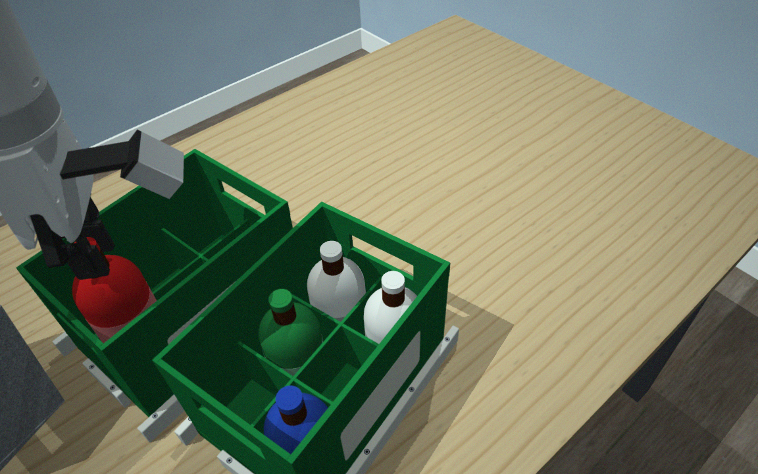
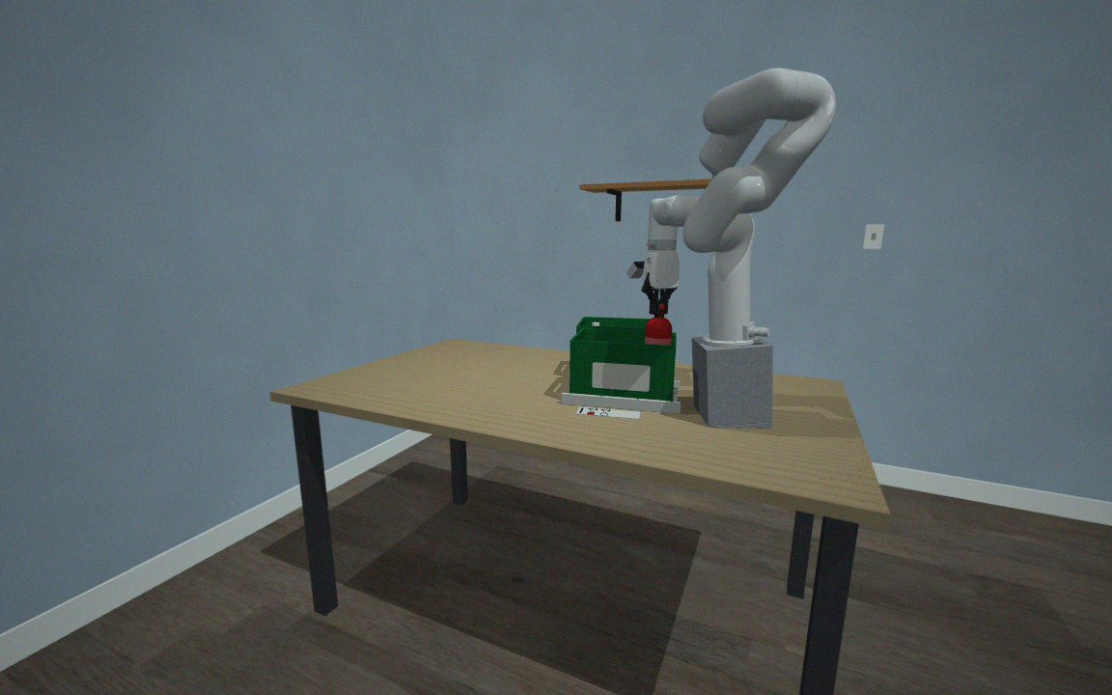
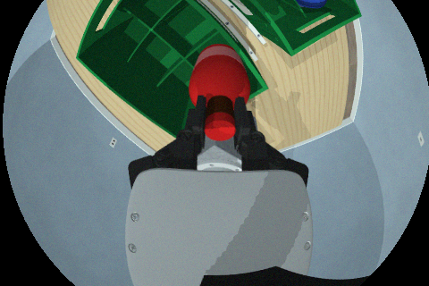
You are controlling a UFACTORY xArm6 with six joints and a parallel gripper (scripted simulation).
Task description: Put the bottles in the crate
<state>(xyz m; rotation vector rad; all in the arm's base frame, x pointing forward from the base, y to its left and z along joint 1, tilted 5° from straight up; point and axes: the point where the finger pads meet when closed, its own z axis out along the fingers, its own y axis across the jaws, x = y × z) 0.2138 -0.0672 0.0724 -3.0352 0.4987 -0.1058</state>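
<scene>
Now: hand 7 cm above the red-label bottle. Also, from my hand: blue bottle 20 cm to the right, 17 cm below, 12 cm ahead; then pick list 25 cm below, 22 cm to the left, 3 cm ahead; then green bottle 17 cm below, 16 cm ahead, 8 cm to the right.
</scene>
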